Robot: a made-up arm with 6 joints. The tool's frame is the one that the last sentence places. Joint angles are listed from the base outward.
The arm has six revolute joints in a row. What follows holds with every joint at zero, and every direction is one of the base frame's.
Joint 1 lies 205.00 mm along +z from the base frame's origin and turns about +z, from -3.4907 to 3.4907 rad.
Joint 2 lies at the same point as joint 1 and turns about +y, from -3.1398 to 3.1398 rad.
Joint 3 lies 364.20 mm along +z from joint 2 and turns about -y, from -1.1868 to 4.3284 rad.
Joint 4 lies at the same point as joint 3 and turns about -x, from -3.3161 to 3.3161 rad.
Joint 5 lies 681.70 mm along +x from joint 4 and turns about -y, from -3.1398 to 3.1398 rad.
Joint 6 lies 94.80 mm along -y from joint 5 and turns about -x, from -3.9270 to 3.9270 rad.
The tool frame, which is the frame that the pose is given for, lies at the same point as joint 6; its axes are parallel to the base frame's.
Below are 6 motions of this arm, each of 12 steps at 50 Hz.
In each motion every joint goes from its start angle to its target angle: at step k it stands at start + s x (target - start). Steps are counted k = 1, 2, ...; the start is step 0. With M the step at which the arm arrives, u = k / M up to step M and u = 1 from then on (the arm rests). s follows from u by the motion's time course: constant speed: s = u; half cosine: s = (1 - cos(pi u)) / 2; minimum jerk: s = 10 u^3 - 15 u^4 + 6 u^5.
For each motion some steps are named. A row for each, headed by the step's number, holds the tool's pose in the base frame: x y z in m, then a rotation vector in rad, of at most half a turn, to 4 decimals.
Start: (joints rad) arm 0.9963 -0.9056 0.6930 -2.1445 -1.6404 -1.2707
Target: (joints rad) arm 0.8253 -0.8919 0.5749 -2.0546 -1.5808 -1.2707
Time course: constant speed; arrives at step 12
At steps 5, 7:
5: -0.1502 -0.1189 1.1107 0.0620 1.8320 2.4206
7: -0.1425 -0.1027 1.1089 0.1277 1.8397 2.3851

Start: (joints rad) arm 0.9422 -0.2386 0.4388 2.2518 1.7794 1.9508
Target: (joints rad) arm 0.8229 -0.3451 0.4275 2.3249 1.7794 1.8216
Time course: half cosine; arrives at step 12
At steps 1, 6, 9, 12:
1: 0.1861 0.3563 1.0441 0.5202 1.9677 0.7717
6: 0.1793 0.3162 1.0593 0.6223 1.9126 0.6906
9: 0.1716 0.2878 1.0692 0.6977 1.8701 0.6320
12: 0.1678 0.2763 1.0730 0.7291 1.8519 0.6080

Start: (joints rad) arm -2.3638 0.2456 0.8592 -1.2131 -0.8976 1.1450
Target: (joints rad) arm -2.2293 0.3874 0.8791 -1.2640 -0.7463 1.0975
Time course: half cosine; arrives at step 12
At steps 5, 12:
5: -0.5169 -0.5159 0.8447 -0.2689 0.0274 -1.5289
12: -0.5007 -0.6003 0.7844 -0.1880 -0.0751 -1.5152

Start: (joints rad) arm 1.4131 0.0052 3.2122 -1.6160 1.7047 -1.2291
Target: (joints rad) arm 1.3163 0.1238 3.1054 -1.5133 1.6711 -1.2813
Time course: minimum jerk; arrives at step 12
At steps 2, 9, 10, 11, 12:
2: -0.1134 -0.6731 0.6246 -0.2890 -0.0439 -0.0377
9: -0.1462 -0.6045 0.7536 -0.4208 0.0908 -0.1327
10: -0.1481 -0.5980 0.7634 -0.4309 0.1018 -0.1411
11: -0.1489 -0.5951 0.7677 -0.4354 0.1067 -0.1449
12: -0.1490 -0.5946 0.7684 -0.4362 0.1075 -0.1456

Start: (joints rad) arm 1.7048 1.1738 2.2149 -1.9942 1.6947 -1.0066
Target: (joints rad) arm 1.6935 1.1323 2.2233 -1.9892 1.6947 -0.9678
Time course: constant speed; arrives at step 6
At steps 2, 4, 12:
2: -0.1351 0.7325 0.9019 -2.6227 -0.4807 0.5597
4: -0.1308 0.7219 0.9132 -2.6192 -0.4811 0.5521
12: -0.1265 0.7111 0.9244 -2.6157 -0.4813 0.5445

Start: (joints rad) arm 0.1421 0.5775 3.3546 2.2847 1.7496 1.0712
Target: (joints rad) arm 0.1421 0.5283 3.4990 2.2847 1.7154 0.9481
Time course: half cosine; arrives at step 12
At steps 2, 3, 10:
2: -0.4709 -0.0047 0.6783 1.2577 0.1941 1.3860
3: -0.4746 -0.0052 0.6688 1.2563 0.1887 1.3993
10: -0.5025 -0.0092 0.5731 1.2338 0.1409 1.5319

